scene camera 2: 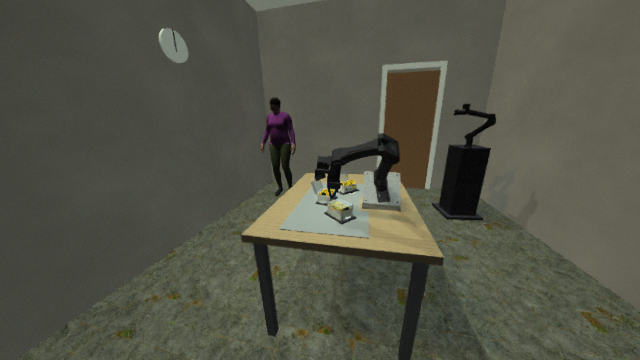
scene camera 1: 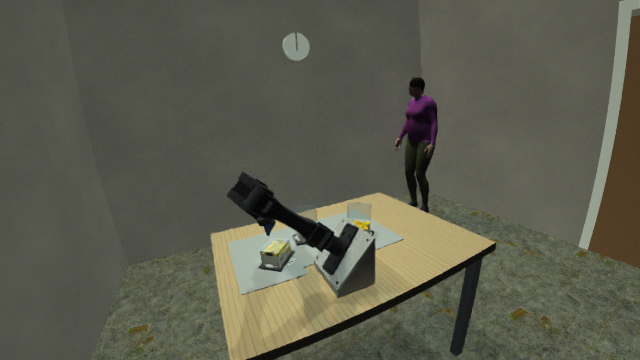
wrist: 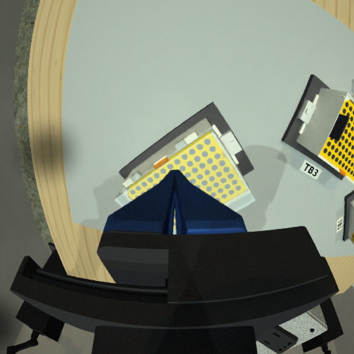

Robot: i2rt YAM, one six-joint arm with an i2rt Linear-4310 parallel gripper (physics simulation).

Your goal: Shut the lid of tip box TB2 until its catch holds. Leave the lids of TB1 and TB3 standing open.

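Frame: origin at the arm's base, x ahead, y left, z up, level; centimetres.
Seen in the pictures: gripper, between the fingertips: (scene camera 2: pixel 331 198) (scene camera 1: pixel 267 235); arm's base, origin of its link: (scene camera 2: pixel 381 187) (scene camera 1: pixel 341 248).
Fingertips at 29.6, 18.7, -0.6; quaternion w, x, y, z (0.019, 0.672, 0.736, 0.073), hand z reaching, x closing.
Observation:
Offsets run from my fingertips to a thing's top centre, as dx, dy, dz. "pt": to the spot under its first point. Level surfaces: height alone.
Tip box TB2 @(-5.2, -2.0, -3.4) (scene camera 1: pixel 275 257) (scene camera 2: pixel 340 212) (wrist: pixel 200 172) stands on its dark base near the mat's end. Its translucent lid lies down over the yellow tip rack; whether the catch holds cannot be told. My gripper (scene camera 1: pixel 269 233) (scene camera 2: pixel 332 196) (wrist: pixel 174 177) is shut and empty, its blue fingertips above TB2's lid and hiding part of it. TB3 (scene camera 1: pixel 299 240) (scene camera 2: pixel 325 197) (wrist: pixel 325 120) has its lid @(pt +10.9, -26.5, -1.9) (scene camera 1: pixel 309 215) (scene camera 2: pixel 317 187) standing open. TB1 (scene camera 1: pixel 361 226) (scene camera 2: pixel 348 187) has its lid (scene camera 1: pixel 359 210) standing open; a corner of it shows at the wrist view's right edge.
A grey mat @(dz -11.1) (scene camera 1: pixel 245 280) (scene camera 2: pixel 305 225) (wrist: pixel 125 60) lies under the boxes on the wooden table @(dz -11.4) (scene camera 1: pixel 430 235) (scene camera 2: pixel 265 227) (wrist: pixel 47 100). The arm's metal base block (scene camera 1: pixel 360 275) (scene camera 2: pixel 367 182) stands beside the mat. A person (scene camera 1: pixel 421 120) (scene camera 2: pixel 279 129) stands beyond the table.

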